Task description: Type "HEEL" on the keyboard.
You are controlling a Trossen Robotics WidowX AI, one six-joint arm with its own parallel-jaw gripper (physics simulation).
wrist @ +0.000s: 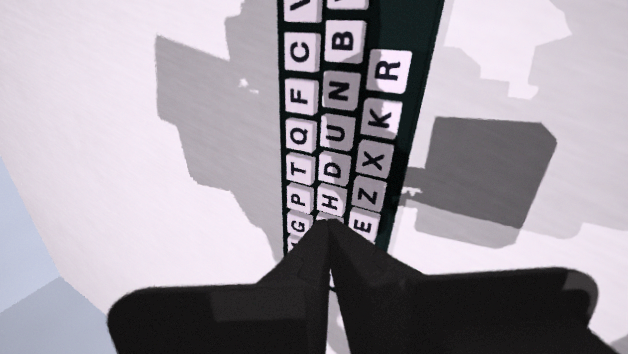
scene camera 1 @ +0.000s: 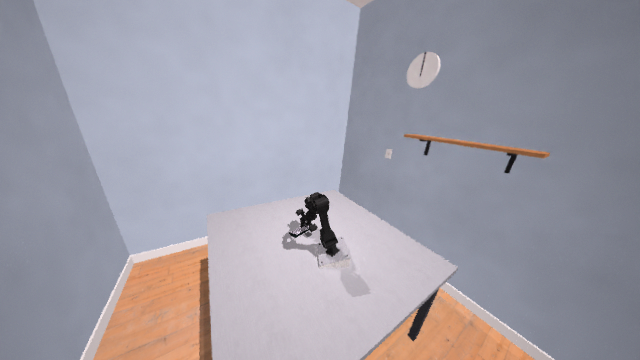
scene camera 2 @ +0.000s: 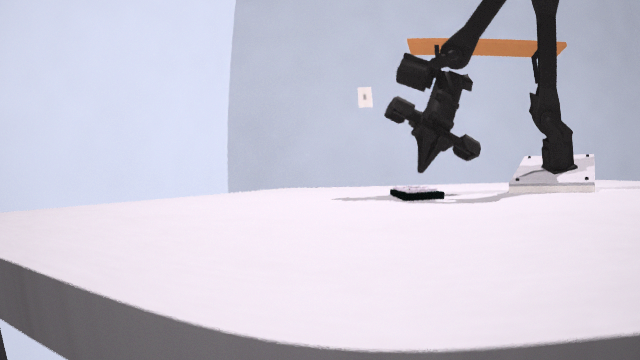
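The dark green keyboard lies flat on the table with pale lettered keys. In the wrist view the H key shows just beyond my fingertips, and the E key shows to their right, partly covered by the right finger. The L key does not show in the wrist view; the near end of the keyboard is hidden behind the fingers. My gripper is shut and empty, points down, and stands a little above the keyboard. The key right at the fingertips is mostly covered and its letter cannot be read.
The arm's white base plate stands on the table, beside the keyboard. Shadows of the arm fall across the keys and table. An orange wall shelf and a clock are on the wall.
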